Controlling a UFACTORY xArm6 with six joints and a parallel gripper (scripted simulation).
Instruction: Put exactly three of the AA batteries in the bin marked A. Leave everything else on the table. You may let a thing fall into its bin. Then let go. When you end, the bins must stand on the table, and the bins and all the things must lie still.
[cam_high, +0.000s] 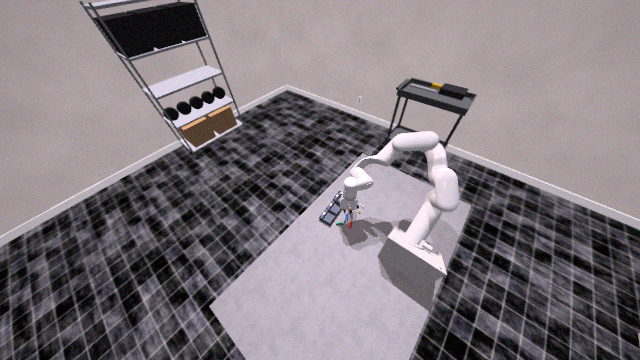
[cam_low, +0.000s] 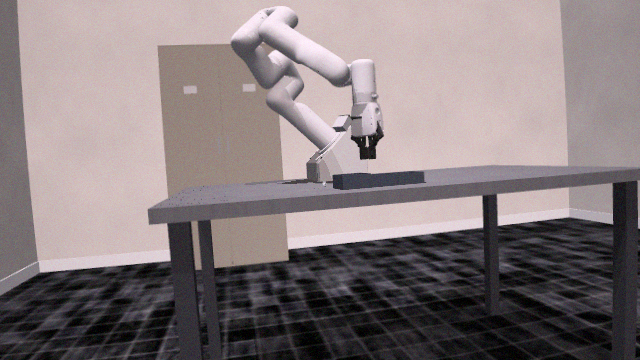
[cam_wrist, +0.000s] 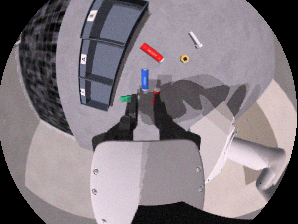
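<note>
Now: hand 9 cm above the blue AA battery. The rest, counted from my hand: green AA battery (9 cm below, 6 cm to the left); dark two-compartment bin (10 cm ahead, 8 cm below, 1 cm to the left); red battery (9 cm below, 6 cm to the right, 3 cm ahead).
</note>
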